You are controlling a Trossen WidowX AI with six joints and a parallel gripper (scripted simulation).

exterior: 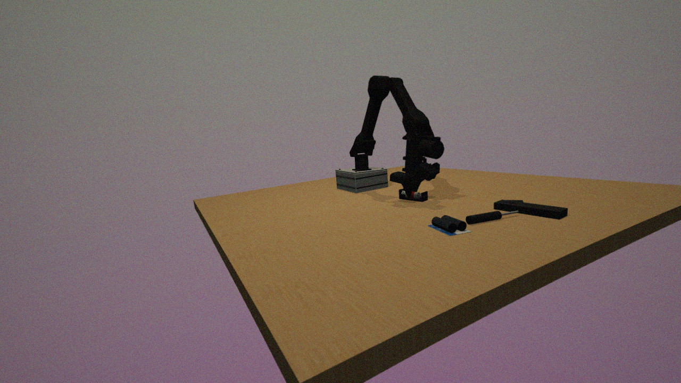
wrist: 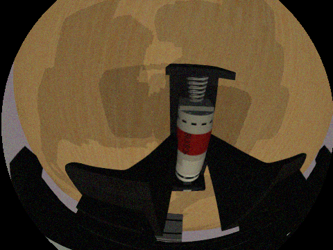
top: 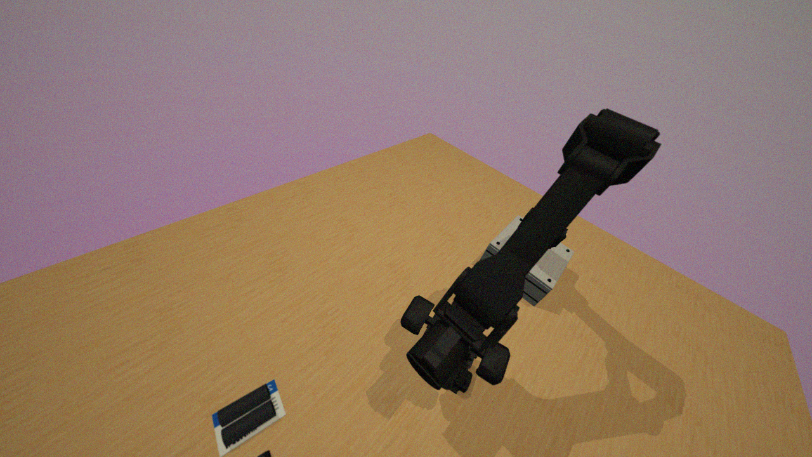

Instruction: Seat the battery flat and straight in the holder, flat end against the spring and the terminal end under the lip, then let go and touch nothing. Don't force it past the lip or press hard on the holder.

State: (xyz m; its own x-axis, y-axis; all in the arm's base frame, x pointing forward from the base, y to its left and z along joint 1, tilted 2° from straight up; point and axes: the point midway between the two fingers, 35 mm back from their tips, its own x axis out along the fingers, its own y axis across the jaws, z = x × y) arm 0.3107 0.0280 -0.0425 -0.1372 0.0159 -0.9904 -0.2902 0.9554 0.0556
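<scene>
The battery is 10 mm above my gripper tip. Also, from my gripper tip: black-handled screwdriver: 330 mm ahead, 10 mm to the left; black remote: 340 mm ahead, 120 mm to the left, 10 mm above.
</scene>
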